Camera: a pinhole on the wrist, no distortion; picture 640 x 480 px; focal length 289.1 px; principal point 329.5 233.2 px. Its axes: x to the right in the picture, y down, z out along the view. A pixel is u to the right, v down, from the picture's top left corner.
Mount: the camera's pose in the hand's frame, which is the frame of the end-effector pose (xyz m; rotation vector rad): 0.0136 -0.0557 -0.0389 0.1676 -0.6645 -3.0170
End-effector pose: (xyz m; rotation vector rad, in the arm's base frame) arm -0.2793 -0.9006 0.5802 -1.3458 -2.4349 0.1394
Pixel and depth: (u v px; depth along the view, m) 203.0 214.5 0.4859
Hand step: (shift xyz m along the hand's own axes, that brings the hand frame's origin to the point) 0.1677 0.1898 0.4064
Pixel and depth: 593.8 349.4 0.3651
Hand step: -0.3567 -0.0601 0.3204
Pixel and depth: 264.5 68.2 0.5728
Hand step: 0.0675 0.4880 0.3523
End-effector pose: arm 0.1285 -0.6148 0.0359 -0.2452 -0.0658 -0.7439
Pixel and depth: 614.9 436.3 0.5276
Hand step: -0.5561 -0.2086 0.5434
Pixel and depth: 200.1 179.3 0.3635
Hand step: 0.1315 0.1683 0.2759
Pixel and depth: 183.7 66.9 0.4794
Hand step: 0.1917 0.4107 0.3004
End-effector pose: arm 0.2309 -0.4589 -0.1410 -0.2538 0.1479 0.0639
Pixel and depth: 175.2 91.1 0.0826
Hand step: 0.0469 0.0186 0.0227
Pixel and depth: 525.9 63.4 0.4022
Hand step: -0.3098 0.3067 0.1983
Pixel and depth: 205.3 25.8 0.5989
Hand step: 0.1897 0.6010 0.3448
